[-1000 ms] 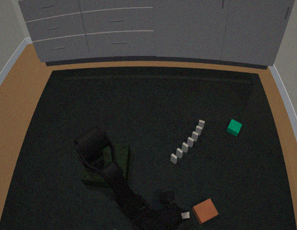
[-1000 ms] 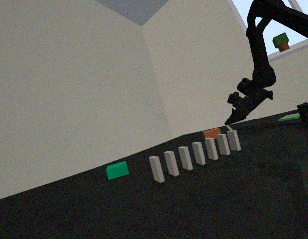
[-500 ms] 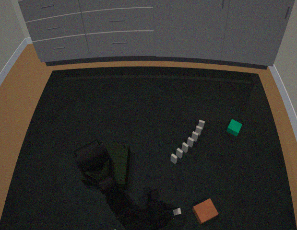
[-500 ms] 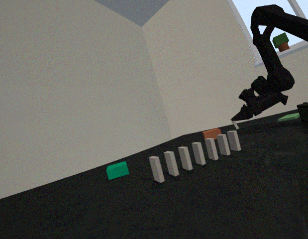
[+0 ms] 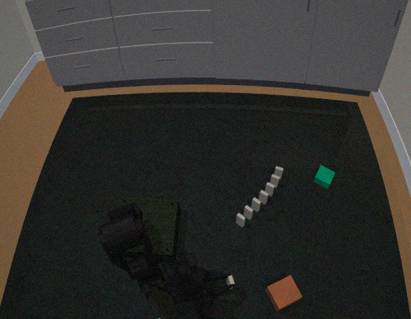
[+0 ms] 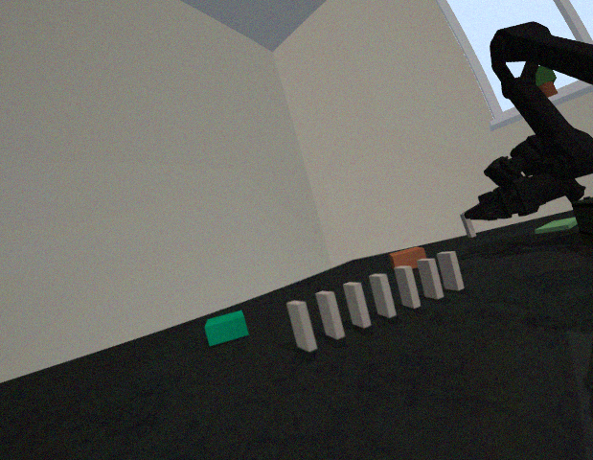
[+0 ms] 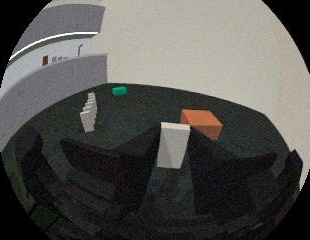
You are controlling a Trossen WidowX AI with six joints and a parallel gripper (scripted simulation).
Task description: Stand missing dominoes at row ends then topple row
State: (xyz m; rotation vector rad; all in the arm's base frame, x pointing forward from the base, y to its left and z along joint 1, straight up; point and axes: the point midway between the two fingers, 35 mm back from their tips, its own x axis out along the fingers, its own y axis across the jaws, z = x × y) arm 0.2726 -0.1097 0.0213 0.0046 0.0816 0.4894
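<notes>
My gripper tip is 150 mm short of the orange block and 70 mm above it. From my gripper tip the other things lie so: green cube: 420 mm to the left, 240 mm ahead, 70 mm below.
</notes>
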